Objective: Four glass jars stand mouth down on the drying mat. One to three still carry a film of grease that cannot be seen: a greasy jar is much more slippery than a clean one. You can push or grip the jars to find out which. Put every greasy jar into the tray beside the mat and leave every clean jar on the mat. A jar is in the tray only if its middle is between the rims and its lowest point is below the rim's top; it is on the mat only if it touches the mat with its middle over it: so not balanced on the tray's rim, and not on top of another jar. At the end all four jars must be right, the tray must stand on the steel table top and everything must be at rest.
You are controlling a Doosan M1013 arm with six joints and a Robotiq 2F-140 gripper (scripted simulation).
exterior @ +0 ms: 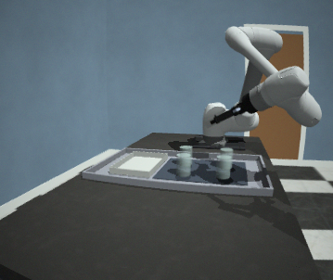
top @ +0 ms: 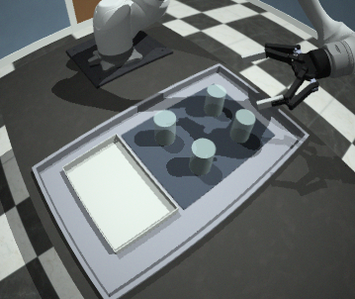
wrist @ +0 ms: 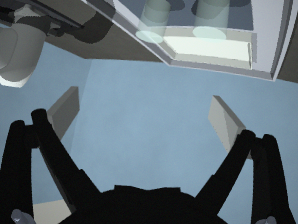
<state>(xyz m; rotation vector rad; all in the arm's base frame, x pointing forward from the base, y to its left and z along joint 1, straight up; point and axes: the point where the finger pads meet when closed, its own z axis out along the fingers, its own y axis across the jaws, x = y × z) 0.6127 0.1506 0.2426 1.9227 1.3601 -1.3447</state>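
The steel table top lies 250 mm below my hand, 180 mm to the right of it and 40 mm behind it. From my hand the other things lie so: tray: 390 mm to the right, 240 mm below, 20 mm behind; then drying mat: 250 mm below, 80 mm to the right, 70 mm behind.
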